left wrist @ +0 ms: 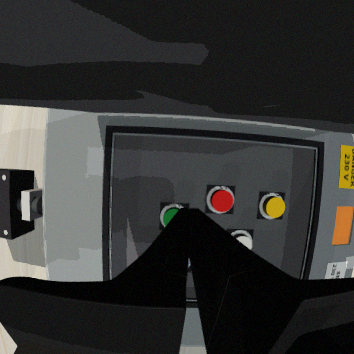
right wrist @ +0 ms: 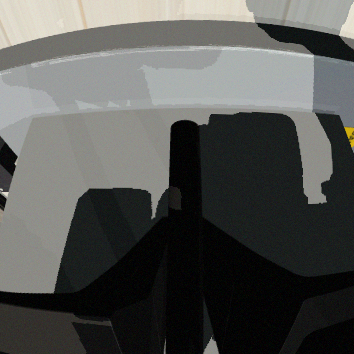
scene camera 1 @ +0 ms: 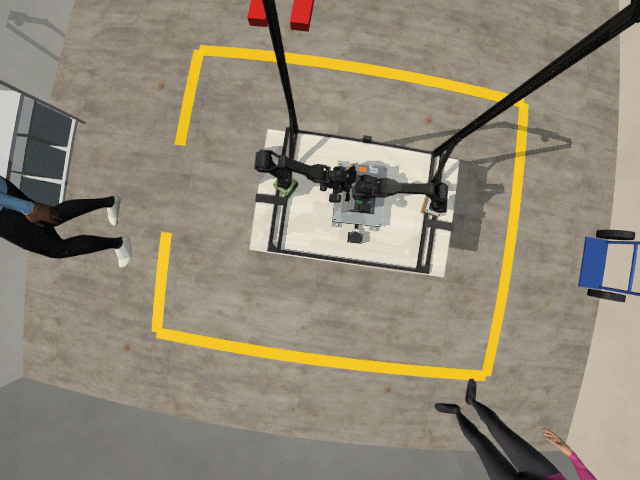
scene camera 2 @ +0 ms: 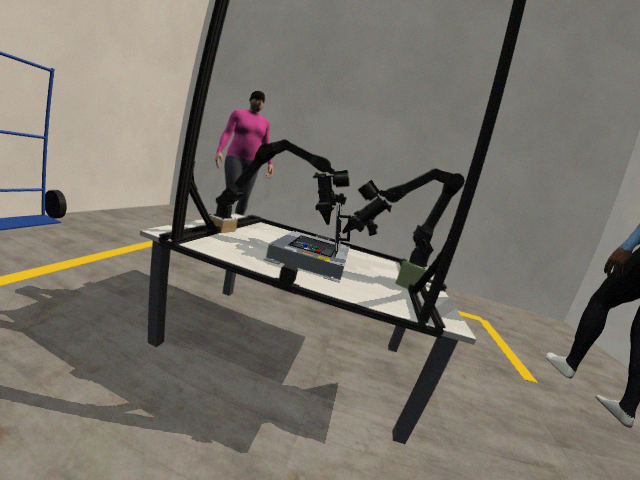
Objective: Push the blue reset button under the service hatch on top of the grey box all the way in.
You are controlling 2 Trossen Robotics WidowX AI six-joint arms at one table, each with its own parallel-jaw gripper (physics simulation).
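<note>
The grey box lies on the table. Its hatch stands upright. My right gripper is shut on the black hatch handle. My left gripper is shut and empty, pointing down over the button panel. The blue button shows in scene camera 2; in the left wrist view it is nearly all hidden behind the fingers. The green, red, yellow and white buttons show around the fingertips.
A black block stands beside the box. A dark frame runs along the table edges, with tall posts. The raised hatch stands between the two grippers.
</note>
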